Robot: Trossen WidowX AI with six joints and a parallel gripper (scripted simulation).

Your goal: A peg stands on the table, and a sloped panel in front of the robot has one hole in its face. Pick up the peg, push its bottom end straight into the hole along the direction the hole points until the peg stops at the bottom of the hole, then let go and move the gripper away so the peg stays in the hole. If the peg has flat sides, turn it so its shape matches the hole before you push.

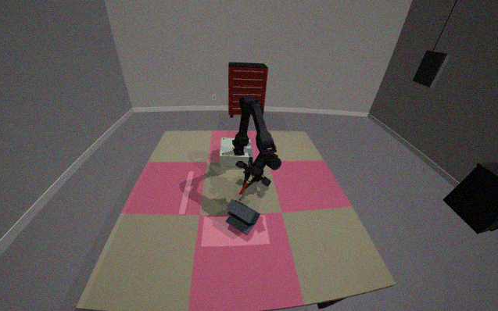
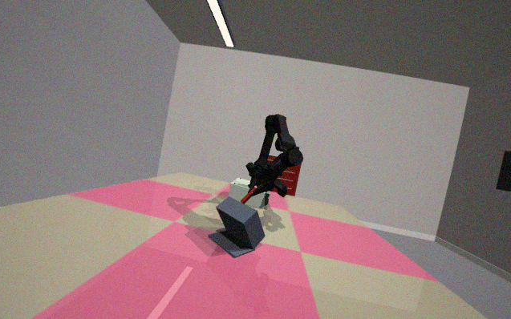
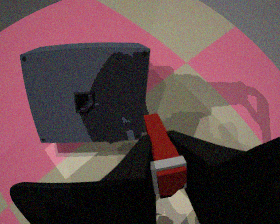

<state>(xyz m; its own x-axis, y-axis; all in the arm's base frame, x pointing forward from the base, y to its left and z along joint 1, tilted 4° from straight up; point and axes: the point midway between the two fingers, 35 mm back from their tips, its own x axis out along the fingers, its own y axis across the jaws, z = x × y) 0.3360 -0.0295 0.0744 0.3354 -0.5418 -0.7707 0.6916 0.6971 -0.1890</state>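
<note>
Now: gripper tip 90 mm short of the dark grey sloped panel, 20 mm to the left of it and 70 mm above it. Round my gripper tip: red peg (10 mm behind, 10 mm to the left, 10 mm above).
</note>
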